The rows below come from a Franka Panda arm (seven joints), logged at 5 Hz.
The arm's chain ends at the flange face. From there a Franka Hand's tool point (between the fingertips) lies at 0.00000 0.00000 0.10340 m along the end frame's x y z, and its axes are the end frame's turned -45 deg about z.
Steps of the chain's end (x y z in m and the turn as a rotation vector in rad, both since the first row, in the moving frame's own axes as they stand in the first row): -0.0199 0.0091 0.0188 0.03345 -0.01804 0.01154; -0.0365 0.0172 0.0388 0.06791 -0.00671 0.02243; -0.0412 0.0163 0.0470 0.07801 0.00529 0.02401; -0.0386 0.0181 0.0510 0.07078 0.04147 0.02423; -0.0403 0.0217 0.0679 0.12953 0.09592 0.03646; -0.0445 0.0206 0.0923 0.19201 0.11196 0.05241; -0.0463 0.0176 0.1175 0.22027 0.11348 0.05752
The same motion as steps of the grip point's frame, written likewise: -0.0194 -0.0114 0.0187 0.03641 0.01090 0.01154; -0.0334 -0.0190 0.0386 0.05276 0.04327 0.02243; -0.0345 -0.0228 0.0467 0.05142 0.05890 0.02401; -0.0319 -0.0165 0.0507 0.02073 0.07937 0.02423; -0.0274 -0.0153 0.0666 0.02377 0.15942 0.03646; -0.0238 -0.0221 0.0898 0.05660 0.21494 0.05241; -0.0208 -0.0273 0.1143 0.07551 0.23600 0.05752
